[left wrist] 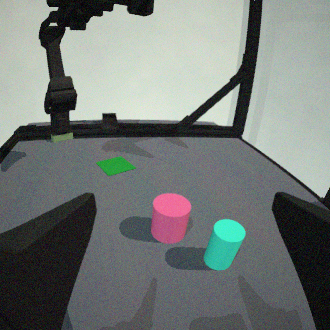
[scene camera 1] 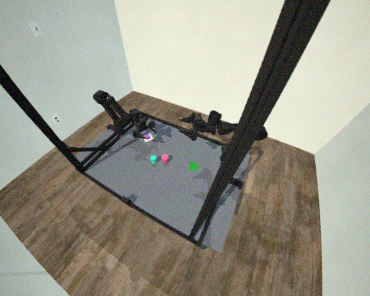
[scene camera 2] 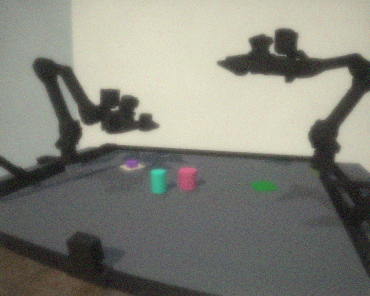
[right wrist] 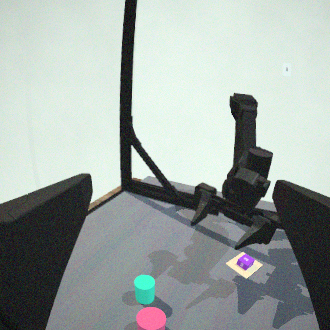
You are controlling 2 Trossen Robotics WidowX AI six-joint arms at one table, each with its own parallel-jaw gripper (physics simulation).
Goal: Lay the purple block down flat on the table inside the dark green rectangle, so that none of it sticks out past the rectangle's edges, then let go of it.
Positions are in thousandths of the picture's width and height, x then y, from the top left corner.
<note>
My left gripper (scene camera 2: 404,427) is open, holding nothing. Also in view: a teal cylinder (left wrist: 686,717). My right gripper (scene camera 2: 596,204) is open, with nothing in its grasp. The table carries a pink cylinder (left wrist: 517,641).
My left gripper shows as well in the left wrist view (left wrist: 571,617) and in the right wrist view (right wrist: 644,714). My right gripper also shows in the right wrist view (right wrist: 568,565).
</note>
